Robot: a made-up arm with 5 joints.
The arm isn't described. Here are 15 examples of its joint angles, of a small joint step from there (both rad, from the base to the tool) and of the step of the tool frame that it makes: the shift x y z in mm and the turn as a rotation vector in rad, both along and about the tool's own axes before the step.
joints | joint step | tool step
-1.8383 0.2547 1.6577 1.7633 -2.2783 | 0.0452 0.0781 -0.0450 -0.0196 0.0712 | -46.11 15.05 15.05 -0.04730 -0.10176 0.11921
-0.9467 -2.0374 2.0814 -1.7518 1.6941 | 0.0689 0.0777 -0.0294 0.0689 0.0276 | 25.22 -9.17 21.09 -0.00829 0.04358 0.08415
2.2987 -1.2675 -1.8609 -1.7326 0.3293 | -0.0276 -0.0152 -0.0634 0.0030 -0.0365 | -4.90 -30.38 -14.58 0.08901 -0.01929 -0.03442
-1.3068 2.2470 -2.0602 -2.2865 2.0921 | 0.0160 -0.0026 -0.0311 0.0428 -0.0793 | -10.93 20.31 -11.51 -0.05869 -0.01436 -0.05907
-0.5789 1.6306 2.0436 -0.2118 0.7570 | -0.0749 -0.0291 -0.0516 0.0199 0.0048 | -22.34 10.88 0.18 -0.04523 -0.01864 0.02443
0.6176 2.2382 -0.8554 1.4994 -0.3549 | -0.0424 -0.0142 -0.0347 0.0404 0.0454 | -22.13 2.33 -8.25 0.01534 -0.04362 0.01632
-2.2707 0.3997 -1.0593 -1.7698 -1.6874 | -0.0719 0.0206 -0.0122 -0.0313 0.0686 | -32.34 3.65 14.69 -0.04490 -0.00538 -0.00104
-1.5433 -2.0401 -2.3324 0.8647 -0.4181 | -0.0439 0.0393 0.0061 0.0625 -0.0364 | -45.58 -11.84 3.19 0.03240 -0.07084 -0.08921
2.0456 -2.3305 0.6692 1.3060 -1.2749 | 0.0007 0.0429 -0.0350 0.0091 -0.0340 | -11.40 9.71 6.69 -0.02820 -0.03563 -0.01018
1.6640 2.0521 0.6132 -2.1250 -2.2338 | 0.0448 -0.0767 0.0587 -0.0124 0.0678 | -16.86 -1.84 -3.43 0.04659 -0.03310 0.11986
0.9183 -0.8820 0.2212 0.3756 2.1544 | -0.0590 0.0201 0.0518 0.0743 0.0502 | -9.18 -2.99 -17.64 -0.02291 0.02412 0.06035
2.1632 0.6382 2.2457 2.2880 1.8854 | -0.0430 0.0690 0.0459 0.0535 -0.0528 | 11.58 18.27 3.82 -0.02300 0.00057 -0.15361
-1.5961 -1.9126 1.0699 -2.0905 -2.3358 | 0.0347 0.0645 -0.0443 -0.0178 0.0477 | -29.13 23.32 7.16 -0.07264 -0.03757 0.03343
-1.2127 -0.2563 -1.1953 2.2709 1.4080 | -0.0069 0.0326 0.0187 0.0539 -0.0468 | -8.34 25.26 -12.08 -0.07556 -0.03969 -0.04432
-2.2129 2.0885 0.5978 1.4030 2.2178 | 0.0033 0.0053 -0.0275 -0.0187 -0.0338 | 4.46 -14.26 7.77 0.03655 0.01110 -0.03568
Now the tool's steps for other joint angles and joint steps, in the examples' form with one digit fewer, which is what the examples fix.
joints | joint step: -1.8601 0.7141 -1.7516 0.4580 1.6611 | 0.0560 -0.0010 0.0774 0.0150 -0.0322
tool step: -36.9 -0.8 -9.9 -0.0121 -0.0549 -0.0145
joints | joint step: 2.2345 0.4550 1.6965 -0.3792 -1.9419 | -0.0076 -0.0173 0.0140 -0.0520 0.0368
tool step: -4.4 16.0 5.1 -0.0309 -0.0142 0.0545
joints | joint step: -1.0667 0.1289 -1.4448 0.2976 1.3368 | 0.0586 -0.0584 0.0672 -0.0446 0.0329
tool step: -42.1 -51.5 -1.5 0.1083 -0.0591 0.0737
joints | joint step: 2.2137 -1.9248 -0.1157 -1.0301 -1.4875 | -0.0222 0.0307 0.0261 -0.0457 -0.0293
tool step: -10.5 12.3 12.2 -0.0365 -0.0168 -0.0526
